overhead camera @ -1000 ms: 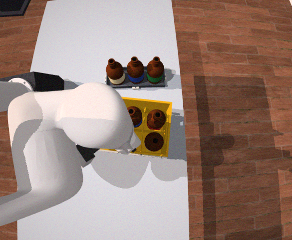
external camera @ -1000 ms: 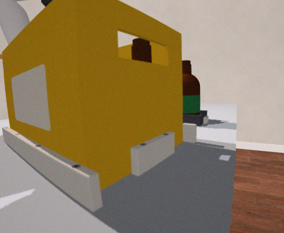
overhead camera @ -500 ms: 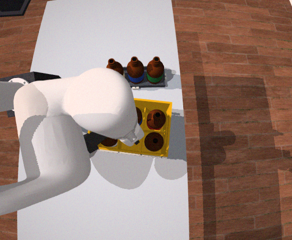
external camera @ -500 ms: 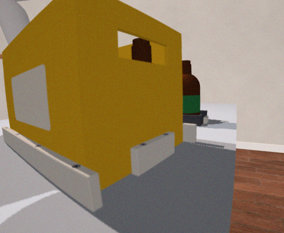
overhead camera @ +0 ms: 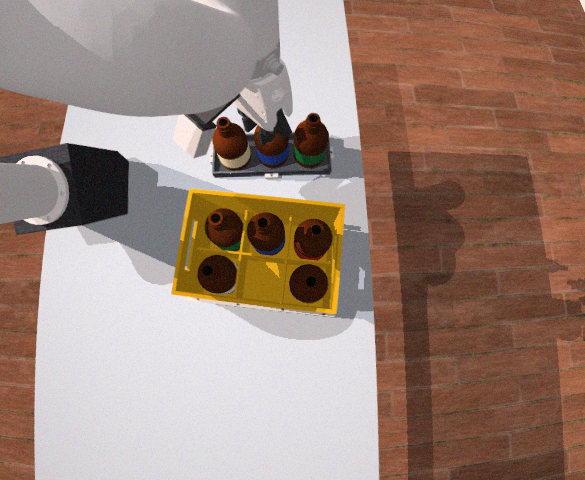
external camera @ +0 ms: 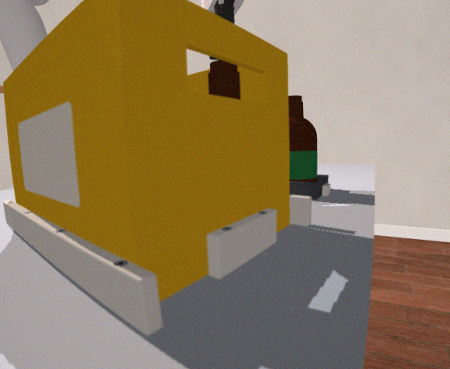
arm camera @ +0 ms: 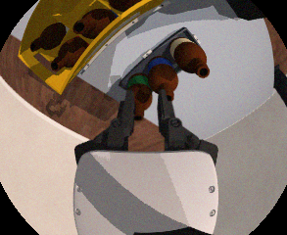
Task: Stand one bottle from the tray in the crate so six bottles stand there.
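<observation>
Now: the green-label bottle 90 mm ahead of my hand, 80 mm to the left of it and 160 mm below it. Also, from my hand: crate (20 mm ahead, 180 mm to the right, 160 mm below); then cream-labelled bottle (90 mm behind, 50 mm to the left, 160 mm below); then dark tray (70 mm to the left, 230 mm below).
</observation>
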